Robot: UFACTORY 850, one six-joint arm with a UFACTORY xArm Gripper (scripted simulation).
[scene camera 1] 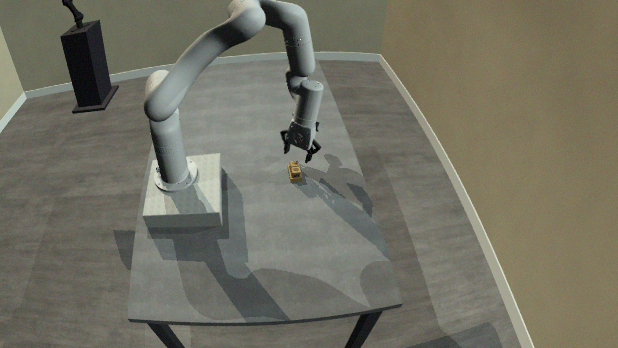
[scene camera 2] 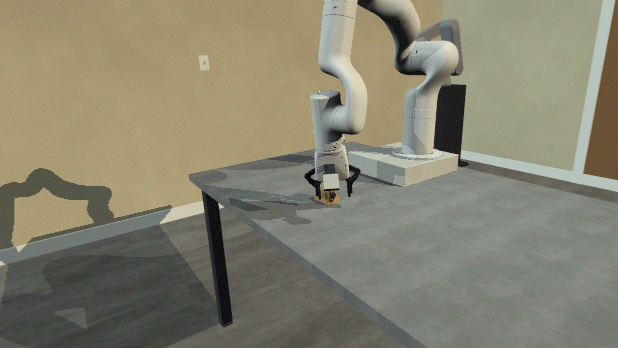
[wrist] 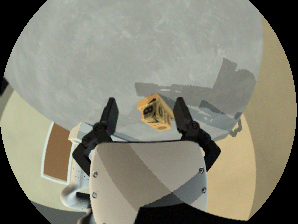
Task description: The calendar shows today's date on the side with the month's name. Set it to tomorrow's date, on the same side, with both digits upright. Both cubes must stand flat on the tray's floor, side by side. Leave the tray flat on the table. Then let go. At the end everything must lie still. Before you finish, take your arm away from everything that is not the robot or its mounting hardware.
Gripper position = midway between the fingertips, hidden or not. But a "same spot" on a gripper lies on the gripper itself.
gripper: scene camera 1; scene camera 2 334,196; wrist
same spot on gripper: [wrist: 107,125] = [scene camera 1: 289,144]
